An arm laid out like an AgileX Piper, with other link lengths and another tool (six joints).
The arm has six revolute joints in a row. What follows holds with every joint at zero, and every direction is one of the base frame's.
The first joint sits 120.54 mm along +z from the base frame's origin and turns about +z.
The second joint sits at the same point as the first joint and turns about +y.
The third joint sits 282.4 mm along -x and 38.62 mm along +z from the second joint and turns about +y.
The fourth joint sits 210.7 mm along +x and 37.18 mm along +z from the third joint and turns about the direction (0.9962, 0, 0.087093).
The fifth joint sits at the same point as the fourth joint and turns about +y.
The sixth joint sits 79.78 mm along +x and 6.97 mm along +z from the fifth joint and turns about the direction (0.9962, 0, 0.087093).
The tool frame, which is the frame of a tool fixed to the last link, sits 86.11 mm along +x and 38 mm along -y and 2.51 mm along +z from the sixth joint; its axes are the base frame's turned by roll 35.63, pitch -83.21 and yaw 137.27 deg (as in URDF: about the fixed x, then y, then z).
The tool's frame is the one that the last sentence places.
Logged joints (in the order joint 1, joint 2, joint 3, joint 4, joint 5, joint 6), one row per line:
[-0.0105 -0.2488 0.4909 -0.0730 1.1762 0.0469]
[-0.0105 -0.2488 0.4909 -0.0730 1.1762 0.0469]
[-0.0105 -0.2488 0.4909 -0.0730 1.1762 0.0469]
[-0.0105 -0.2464 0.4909 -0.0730 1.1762 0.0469]
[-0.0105 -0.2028 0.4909 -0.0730 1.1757 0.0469]
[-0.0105 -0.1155 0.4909 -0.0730 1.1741 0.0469]
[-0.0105 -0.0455 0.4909 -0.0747 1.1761 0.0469]
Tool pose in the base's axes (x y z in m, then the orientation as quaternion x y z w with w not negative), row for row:
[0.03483 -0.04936 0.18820 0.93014 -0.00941 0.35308 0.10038]
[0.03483 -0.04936 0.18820 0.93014 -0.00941 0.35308 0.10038]
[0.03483 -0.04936 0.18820 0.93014 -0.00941 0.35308 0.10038]
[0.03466 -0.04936 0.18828 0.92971 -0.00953 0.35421 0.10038]
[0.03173 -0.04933 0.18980 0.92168 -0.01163 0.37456 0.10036]
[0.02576 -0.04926 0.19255 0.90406 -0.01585 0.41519 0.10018]
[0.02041 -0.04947 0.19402 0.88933 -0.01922 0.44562 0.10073]
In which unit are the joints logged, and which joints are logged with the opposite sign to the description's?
The joints are logged in radians. Opposite sign: joint 2, joint 3.
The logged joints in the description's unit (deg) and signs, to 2 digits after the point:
[-0.60 14.26 -28.13 -4.18 67.39 2.69]
[-0.60 14.26 -28.13 -4.18 67.39 2.69]
[-0.60 14.26 -28.13 -4.18 67.39 2.69]
[-0.60 14.12 -28.13 -4.18 67.39 2.69]
[-0.60 11.62 -28.13 -4.18 67.36 2.69]
[-0.60 6.62 -28.13 -4.18 67.27 2.69]
[-0.60 2.61 -28.13 -4.28 67.39 2.69]

